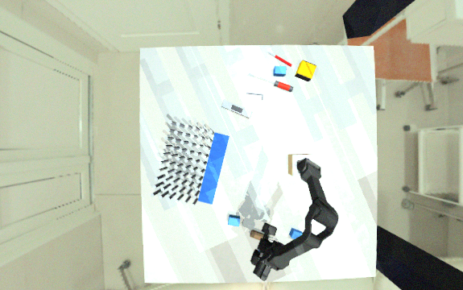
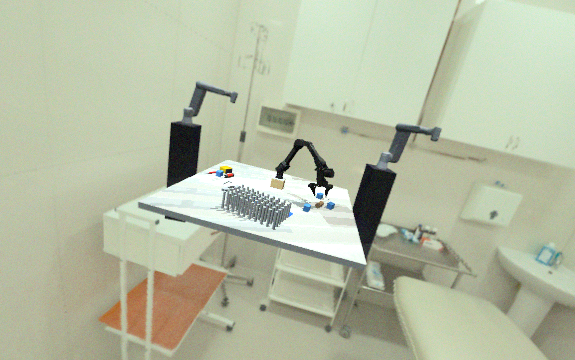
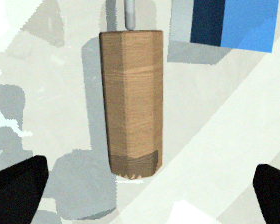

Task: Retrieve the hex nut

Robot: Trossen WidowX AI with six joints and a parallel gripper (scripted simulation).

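My gripper tip is 10 cm past the hook tool, 6 cm to the right of it and 7 cm above it. From my gripper tip the other things lie so: blue taped strip (17 cm ahead, 39 cm to the right, 8 cm below); yellow block (40 cm behind, 82 cm to the right, 6 cm below); grey flat tool (68 cm to the right, 7 cm below).
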